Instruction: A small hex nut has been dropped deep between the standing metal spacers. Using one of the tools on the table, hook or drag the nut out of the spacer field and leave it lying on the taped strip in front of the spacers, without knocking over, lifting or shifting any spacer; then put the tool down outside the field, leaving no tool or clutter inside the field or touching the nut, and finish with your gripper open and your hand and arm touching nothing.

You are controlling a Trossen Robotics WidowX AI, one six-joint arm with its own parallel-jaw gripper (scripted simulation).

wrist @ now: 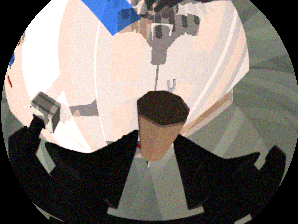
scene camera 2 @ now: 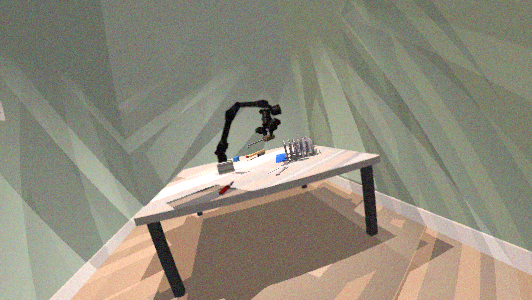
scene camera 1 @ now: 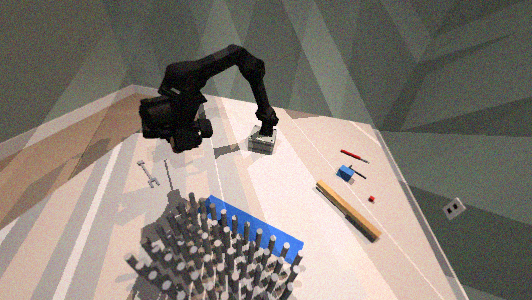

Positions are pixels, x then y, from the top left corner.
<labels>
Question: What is the gripper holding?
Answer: A hook tool.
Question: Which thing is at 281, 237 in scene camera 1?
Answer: A blue taped strip.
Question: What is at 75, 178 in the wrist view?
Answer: The gripper.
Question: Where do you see a hook tool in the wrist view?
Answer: At 161, 115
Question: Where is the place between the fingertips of the gripper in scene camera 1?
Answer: At 175, 141
</labels>
